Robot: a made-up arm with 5 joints.
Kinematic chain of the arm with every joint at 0, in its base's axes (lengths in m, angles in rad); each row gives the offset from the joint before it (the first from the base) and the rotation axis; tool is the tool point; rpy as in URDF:
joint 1: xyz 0 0 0.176 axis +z
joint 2: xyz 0 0 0 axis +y
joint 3: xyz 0.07 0 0.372 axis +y
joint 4: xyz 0.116 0 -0.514 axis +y
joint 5: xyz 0.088 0 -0.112 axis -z
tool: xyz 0 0 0 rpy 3.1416 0 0
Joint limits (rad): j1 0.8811..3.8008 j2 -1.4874..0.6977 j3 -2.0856..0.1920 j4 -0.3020..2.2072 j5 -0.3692..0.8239
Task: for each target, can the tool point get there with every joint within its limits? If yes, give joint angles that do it. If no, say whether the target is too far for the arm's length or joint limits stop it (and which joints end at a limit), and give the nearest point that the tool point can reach.
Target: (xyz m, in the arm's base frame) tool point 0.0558 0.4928 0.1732
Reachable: yes | joints 1.4581 -0.2987 -0.3440 0.0004 -0.1760
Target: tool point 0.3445 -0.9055 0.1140
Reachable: no: joint limits stop it (at a limit: joint 2, joint 3, joint 4) | nearest point 0.2935 -0.7716 0.7194 | short by 0.622 m
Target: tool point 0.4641 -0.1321 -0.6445
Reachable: no: joint limits stop it (at a limit: joint 1, joint 2) | nearest point 0.1465 0.1776 -0.2504 | short by 0.593 m
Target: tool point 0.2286 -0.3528 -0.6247
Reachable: no: joint limits stop it (at a limit: joint 1, joint 2) | nearest point -0.1044 -0.0809 -0.2337 | short by 0.581 m
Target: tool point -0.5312 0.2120 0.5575
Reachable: yes | joints 2.7618 -0.1310 -1.4855 1.9761 -0.1488
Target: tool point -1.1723 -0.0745 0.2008
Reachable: no: too far | nearest point -0.9410 -0.0598 0.2574 | short by 0.239 m
